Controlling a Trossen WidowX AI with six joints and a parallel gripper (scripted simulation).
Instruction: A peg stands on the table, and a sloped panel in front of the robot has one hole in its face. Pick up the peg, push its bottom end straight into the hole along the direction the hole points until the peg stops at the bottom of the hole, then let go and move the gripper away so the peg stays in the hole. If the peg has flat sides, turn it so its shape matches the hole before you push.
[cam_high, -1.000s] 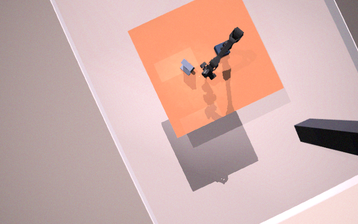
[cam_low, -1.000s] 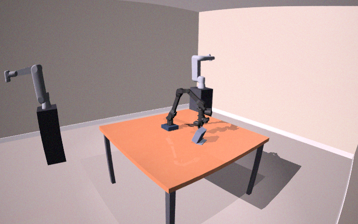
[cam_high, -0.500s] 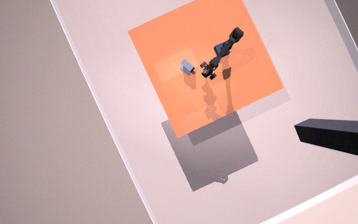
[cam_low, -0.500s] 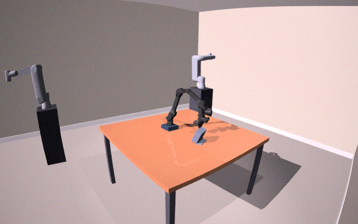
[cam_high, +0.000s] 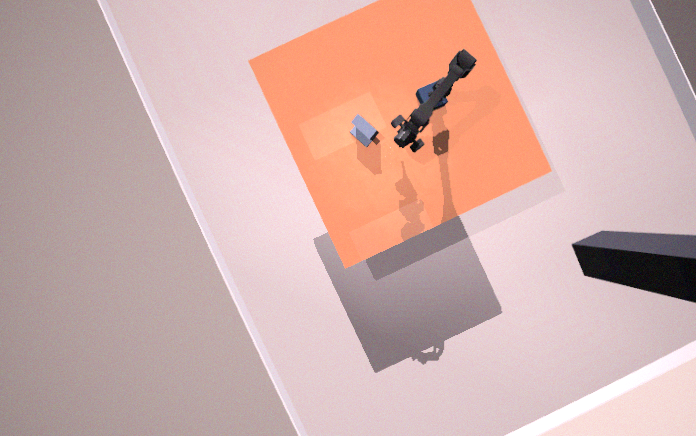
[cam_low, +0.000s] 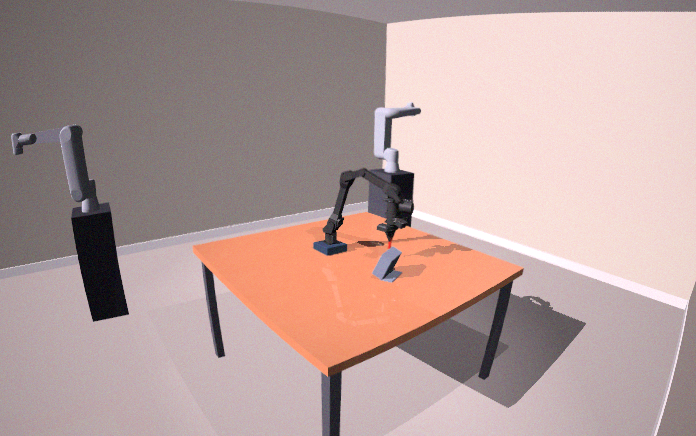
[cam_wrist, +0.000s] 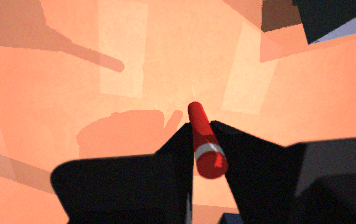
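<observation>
The sloped panel is 14 cm ahead of my gripper tip, 15 cm to the right of it and 4 cm below it. From my gripper tip the other things lie so: red peg (2 cm above).
</observation>
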